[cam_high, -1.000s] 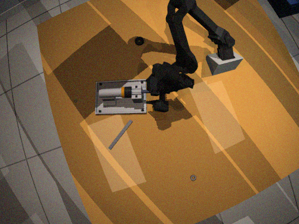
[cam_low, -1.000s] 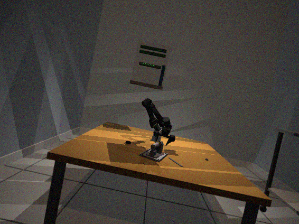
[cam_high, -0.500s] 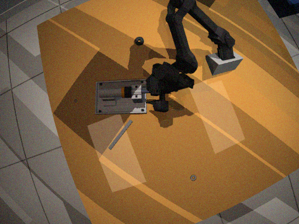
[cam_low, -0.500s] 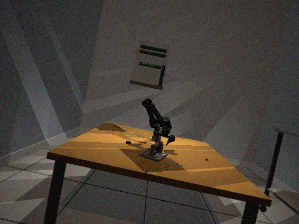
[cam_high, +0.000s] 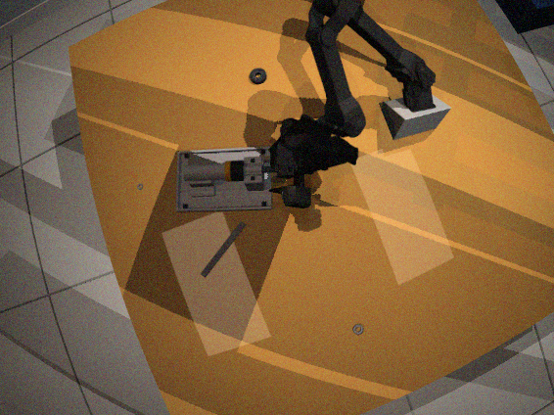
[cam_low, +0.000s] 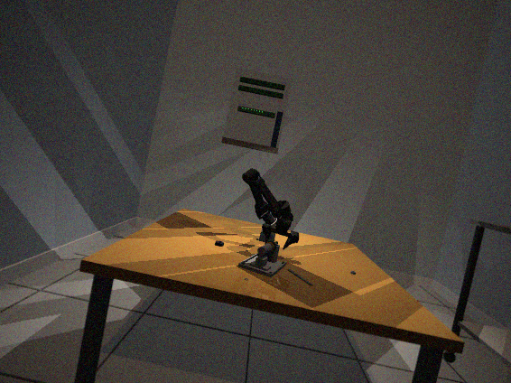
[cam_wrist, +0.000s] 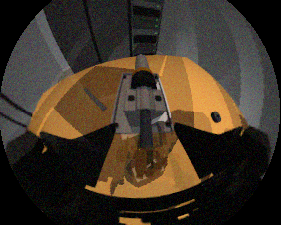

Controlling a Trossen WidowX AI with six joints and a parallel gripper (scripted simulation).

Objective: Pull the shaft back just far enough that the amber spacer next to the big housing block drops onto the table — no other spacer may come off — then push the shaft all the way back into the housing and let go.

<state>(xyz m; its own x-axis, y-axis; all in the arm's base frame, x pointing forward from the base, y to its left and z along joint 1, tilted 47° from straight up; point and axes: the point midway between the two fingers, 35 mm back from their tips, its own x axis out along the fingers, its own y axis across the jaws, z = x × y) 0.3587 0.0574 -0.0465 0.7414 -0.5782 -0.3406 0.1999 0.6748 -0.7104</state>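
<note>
Now: gripper tip 6 cm short of the dark spacer, 1 cm to the left of it and 1 cm below it. Also, from my gripper tip: flat grey bar 15 cm ahead, 14 cm to the left, 6 cm below; then grey shaft 7 cm ahead, 1 cm to the right, 1 cm above; then amber spacer 9 cm ahead, 2 cm to the right, 1 cm above.
</note>
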